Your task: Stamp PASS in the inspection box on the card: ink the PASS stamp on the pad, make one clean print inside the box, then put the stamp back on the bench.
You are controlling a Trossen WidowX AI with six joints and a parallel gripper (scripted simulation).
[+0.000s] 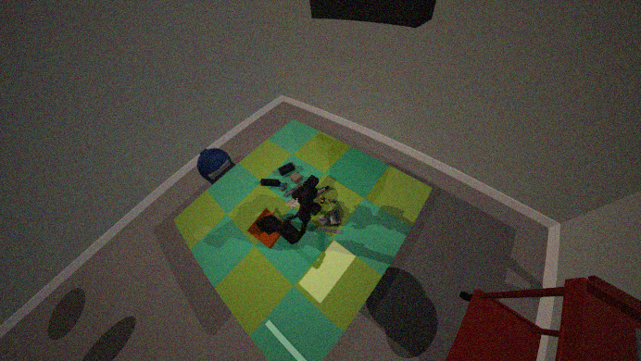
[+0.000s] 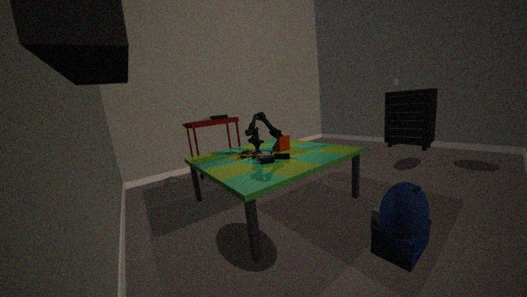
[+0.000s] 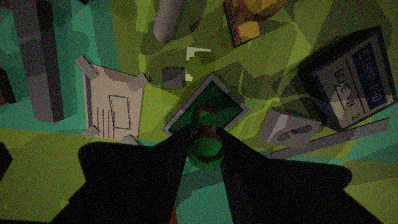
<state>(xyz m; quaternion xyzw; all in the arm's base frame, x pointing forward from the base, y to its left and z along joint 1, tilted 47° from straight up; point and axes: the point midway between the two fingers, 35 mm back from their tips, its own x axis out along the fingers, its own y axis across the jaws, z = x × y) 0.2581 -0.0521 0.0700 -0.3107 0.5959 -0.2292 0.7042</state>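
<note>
My gripper tip is right at the green stamp. From my gripper tip the other things lie so: white marker (160 mm ahead, 30 mm to the left, 30 mm below); grey block (110 mm to the right, 20 mm below); white card (10 mm behind, 120 mm to the left, 40 mm below).
</note>
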